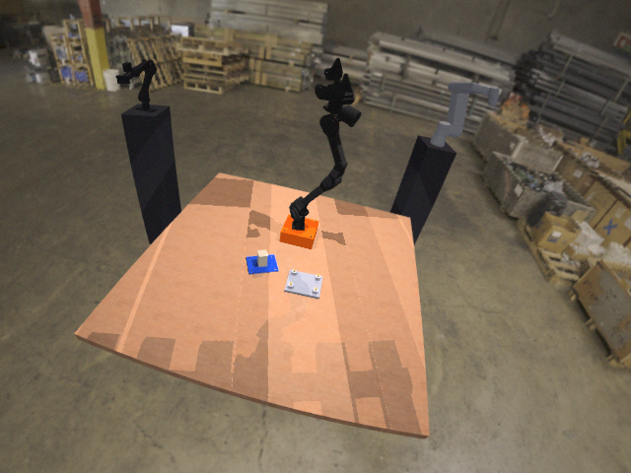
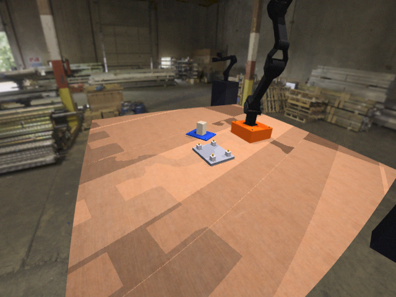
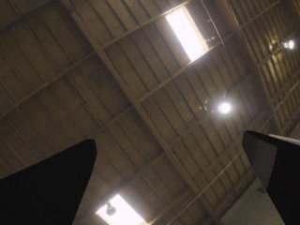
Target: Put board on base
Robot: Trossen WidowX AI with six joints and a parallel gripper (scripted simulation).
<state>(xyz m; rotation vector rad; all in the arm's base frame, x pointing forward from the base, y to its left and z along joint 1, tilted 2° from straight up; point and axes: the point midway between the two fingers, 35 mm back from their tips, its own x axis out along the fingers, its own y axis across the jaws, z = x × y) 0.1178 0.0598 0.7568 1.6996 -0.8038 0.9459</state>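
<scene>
My gripper tip is now 130 mm short of the blue board, 210 mm to the left of it and 840 mm above it. Also, from my gripper tip: grey base 230 mm ahead, 10 mm to the right, 850 mm below.
</scene>
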